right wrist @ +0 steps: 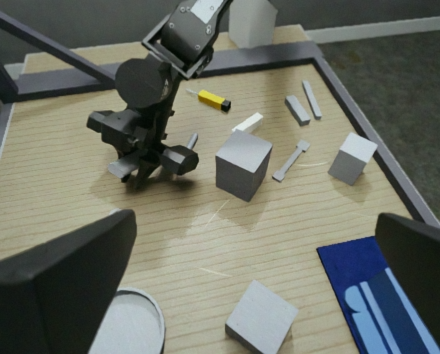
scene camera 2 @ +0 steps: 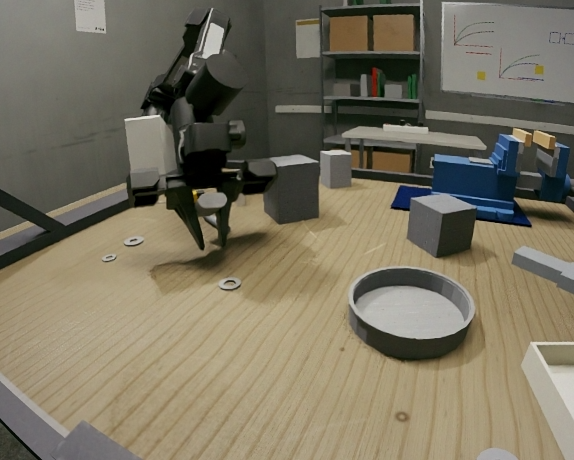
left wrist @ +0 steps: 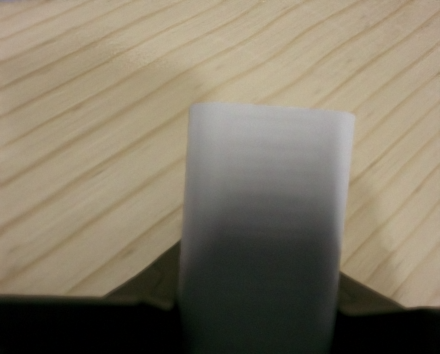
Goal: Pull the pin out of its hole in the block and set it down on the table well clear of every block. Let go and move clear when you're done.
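Where they show: left gripper, between the fingertips: (right wrist: 130, 185) (scene camera 2: 213, 248); right gripper, between the fingertips: (right wrist: 255, 222); left arm's base, origin of its link: (scene camera 2: 150, 128).
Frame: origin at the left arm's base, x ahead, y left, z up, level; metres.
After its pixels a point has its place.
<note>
My left gripper (scene camera 2: 212, 246) @(z -0.107, x 0.319, y -0.440 m) (left wrist: 233, 241) @(z -0.107, x 0.319, y -0.440 m) (right wrist: 130, 185) @(z -0.107, x 0.319, y -0.440 m) is shut on a thick pale grey pin (scene camera 2: 212, 201) @(z -0.046, x 0.329, y -0.452 m) (left wrist: 270, 175) @(z -0.042, x 0.323, y -0.439 m) (right wrist: 122, 166) @(z -0.041, x 0.329, y -0.439 m). The pin lies across the fingers, out of any block. The fingertips point down, low above the table, in front of a tall grey block (scene camera 2: 291, 187) @(z -0.076, x 0.393, y -0.290 m) (right wrist: 243, 165) @(z -0.041, x 0.413, y -0.273 m). A second grey block (scene camera 2: 442, 225) @(z -0.087, x 0.592, y -0.399 m) (right wrist: 261, 317) @(z -0.071, x 0.605, y -0.358 m) stands near the round dish, and a smaller one (scene camera 2: 336, 170) @(z -0.094, x 0.459, y -0.095 m) (right wrist: 352, 157) @(z -0.065, x 0.468, y -0.091 m) stands farther back. No hole shows in the visible block faces. My right gripper (right wrist: 255, 222) @(z 0.221, x 0.601, y -0.401 m) is open and empty, high above the table.
A round grey dish (scene camera 2: 411, 345) @(z -0.117, x 0.525, y -0.580 m) (right wrist: 159, 320) @(z -0.129, x 0.537, y -0.474 m) stands near the middle. Flat washers (scene camera 2: 221, 284) @(z -0.128, x 0.341, y -0.484 m) lie around the left gripper. A thin grey rod (right wrist: 193, 141) @(z -0.121, x 0.266, y -0.295 m) and a yellow-handled tool (right wrist: 212, 100) @(z -0.115, x 0.180, y -0.210 m) lie beyond it. A blue vise (scene camera 2: 472, 177) @(z -0.068, x 0.700, y -0.215 m) stands on a blue mat (scene camera 2: 407, 197) @(z -0.126, x 0.595, y -0.160 m) (right wrist: 335, 255) @(z -0.126, x 0.579, y -0.197 m).
</note>
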